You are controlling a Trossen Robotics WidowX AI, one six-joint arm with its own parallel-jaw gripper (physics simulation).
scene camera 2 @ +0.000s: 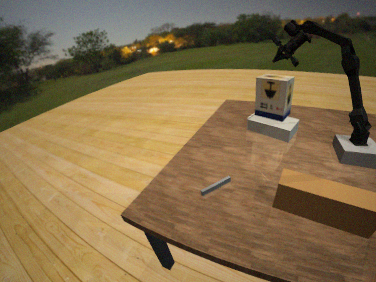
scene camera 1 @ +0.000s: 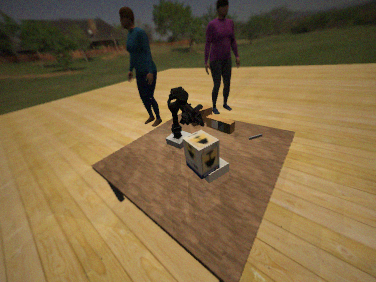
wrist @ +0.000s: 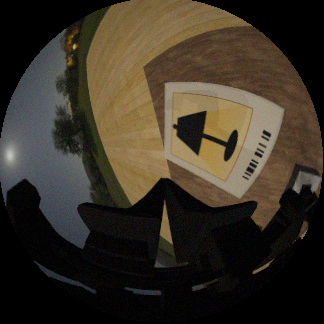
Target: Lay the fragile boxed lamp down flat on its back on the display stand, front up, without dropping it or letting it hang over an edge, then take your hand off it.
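Frame: origin at the arm's base, x back, y right, z up, level; metres.
Seen in the pictures: gripper, fingertip midpoint: [scene camera 2: 272, 62] [scene camera 1: 203, 126] [wrist: 164, 181]; arm's base, link origin: [scene camera 2: 358, 142] [scene camera 1: 177, 136].
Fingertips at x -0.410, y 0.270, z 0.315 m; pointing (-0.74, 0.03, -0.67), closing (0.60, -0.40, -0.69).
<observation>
Offsets run from my fingertips to a thing's top centre. Level surfaces: height alone.
The boxed lamp {dx +0.023, dy +0.017, dz -0.084 m} [scene camera 1: 202, 154] [scene camera 2: 273, 98] [wrist: 212, 137] stands upright at the display stand, a low white block {dx +0.020, dy -0.060, dz -0.304 m} [scene camera 1: 218, 172] [scene camera 2: 272, 128]. Scene camera 2 shows a lamp picture on a side face and a blue band along the bottom. The wrist view shows a lamp picture and a barcode on its top face. The box hides the stand's far side in scene camera 2, so I cannot tell whether it overhangs there. My gripper [scene camera 2: 275, 60] [wrist: 164, 181] is shut and empty. It hangs above the box's top, apart from it.
Brown boxes {dx +0.127, dy -0.640, dz -0.270 m} [scene camera 1: 220, 123] [scene camera 2: 325, 201] lie on the table {dz -0.380 m} [scene camera 1: 150, 172] [scene camera 2: 240, 165] near the arm's base [scene camera 1: 175, 141] [scene camera 2: 356, 151]. A thin grey bar {dx -0.232, dy -0.569, dz -0.358 m} [scene camera 1: 255, 136] [scene camera 2: 215, 185] lies near one table edge. Two people [scene camera 1: 141, 65] [scene camera 1: 220, 45] stand beyond the table.
</observation>
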